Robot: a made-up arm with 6 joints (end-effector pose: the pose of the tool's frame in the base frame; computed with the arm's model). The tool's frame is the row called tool. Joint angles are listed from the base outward.
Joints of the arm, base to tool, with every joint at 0 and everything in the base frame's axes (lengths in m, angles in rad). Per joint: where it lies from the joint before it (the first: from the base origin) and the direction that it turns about. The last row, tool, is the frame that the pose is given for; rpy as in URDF.
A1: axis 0 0 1 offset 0 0 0.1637
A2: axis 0.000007 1 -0.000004 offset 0 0 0
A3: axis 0.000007 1 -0.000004 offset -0.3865 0 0.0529
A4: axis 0.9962 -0.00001 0.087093 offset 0.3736 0 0.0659
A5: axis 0.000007 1 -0.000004 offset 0 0 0
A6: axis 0.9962 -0.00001 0.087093 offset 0.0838 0 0.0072
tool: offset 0 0 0 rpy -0.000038 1.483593 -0.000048
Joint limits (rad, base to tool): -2.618..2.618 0..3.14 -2.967..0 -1.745..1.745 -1.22..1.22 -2.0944..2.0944
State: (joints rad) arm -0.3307 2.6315 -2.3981 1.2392 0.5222 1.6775
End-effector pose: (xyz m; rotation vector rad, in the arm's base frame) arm 0.7808 -0.2260 0.2598 -2.4585 -0.3648 -1.8489
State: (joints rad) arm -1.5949 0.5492 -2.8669 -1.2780 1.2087 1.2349
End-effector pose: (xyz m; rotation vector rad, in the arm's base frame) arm -0.0606 0.6126 0.6767 0.5009 -1.0593 -0.9893
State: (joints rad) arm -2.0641 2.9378 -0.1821 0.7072 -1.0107 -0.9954
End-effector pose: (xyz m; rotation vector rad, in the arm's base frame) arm -0.0657 -0.0245 -0.0801 -1.6557 -1.9075 -0.0753
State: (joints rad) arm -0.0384 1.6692 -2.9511 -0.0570 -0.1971 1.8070
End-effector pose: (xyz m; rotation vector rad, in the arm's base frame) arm 0.1344 -0.0042 1.0041 -0.0036 0.0133 1.7127
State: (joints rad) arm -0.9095 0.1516 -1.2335 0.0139 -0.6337 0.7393
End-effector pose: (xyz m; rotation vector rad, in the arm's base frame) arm -0.1700 0.2174 0.7170 -0.1658 -0.1628 -0.1573
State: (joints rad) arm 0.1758 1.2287 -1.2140 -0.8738 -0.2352 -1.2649
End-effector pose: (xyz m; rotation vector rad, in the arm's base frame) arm 0.3670 0.0804 0.6243 -1.4500 0.4611 -1.4934
